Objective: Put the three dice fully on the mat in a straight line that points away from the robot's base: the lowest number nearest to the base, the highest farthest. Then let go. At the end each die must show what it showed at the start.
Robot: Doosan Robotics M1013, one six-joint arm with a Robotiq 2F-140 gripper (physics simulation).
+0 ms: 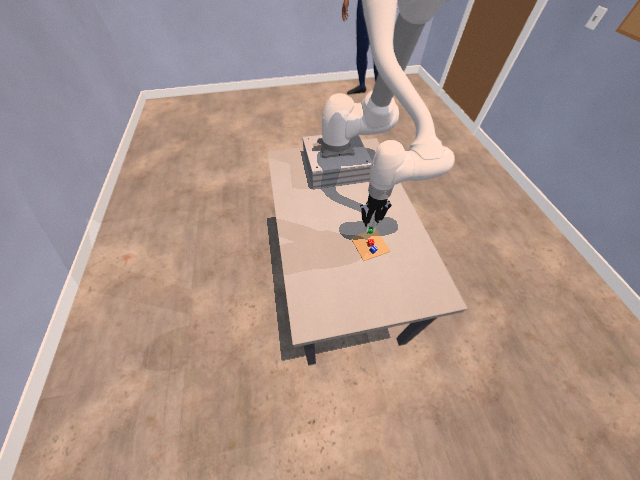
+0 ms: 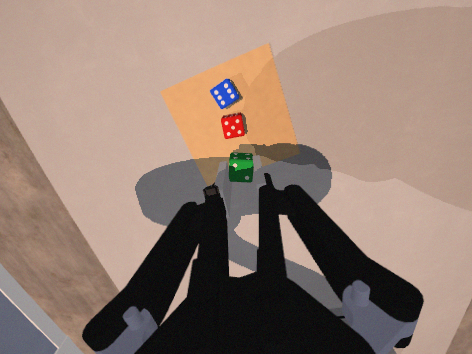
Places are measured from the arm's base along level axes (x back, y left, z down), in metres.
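Pixels of known places: gripper, between the fingertips: (image 1: 369,229) (image 2: 241,170); arm's base, origin of its link: (image 1: 335,147).
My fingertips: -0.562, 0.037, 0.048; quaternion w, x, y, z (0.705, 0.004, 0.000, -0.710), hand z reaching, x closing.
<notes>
For each thing: its top centre in the pictures, then the offset to it from my fingertips, as dx, dy, dz. Level surfaces: height alone.
- green die, centre of its top: (image 2: 241,171) (image 1: 370,228) -0.004, +0.000, -0.015
- orange mat, centre of its top: (image 2: 233,123) (image 1: 370,244) -0.039, +0.003, +0.063
- red die, centre of its top: (image 2: 233,127) (image 1: 371,241) -0.040, +0.003, +0.038
- blue die, centre of its top: (image 2: 224,94) (image 1: 374,247) -0.078, +0.005, +0.038
- table, height of its surface: dz +0.067
My gripper (image 1: 370,229) (image 2: 241,170) is shut on the green die (image 1: 370,230) (image 2: 241,168), which it holds above the mat's edge nearest the base; its larger visible face shows two pips, and the gap below it is hard to judge. The orange mat (image 1: 364,254) (image 2: 275,115) lies on the table. The red die (image 1: 371,242) (image 2: 233,126) stands on the mat with five on top. The blue die (image 1: 373,249) (image 2: 224,94) stands on the mat beyond the red one, six on top, turned a little and close to the red die but apart.
The table (image 1: 336,304) (image 2: 100,100) carries the robot's base block (image 1: 341,177) at its far end. A person (image 1: 361,46) stands on the floor behind the robot. Shadows of the arm fall across the table and part of the mat.
</notes>
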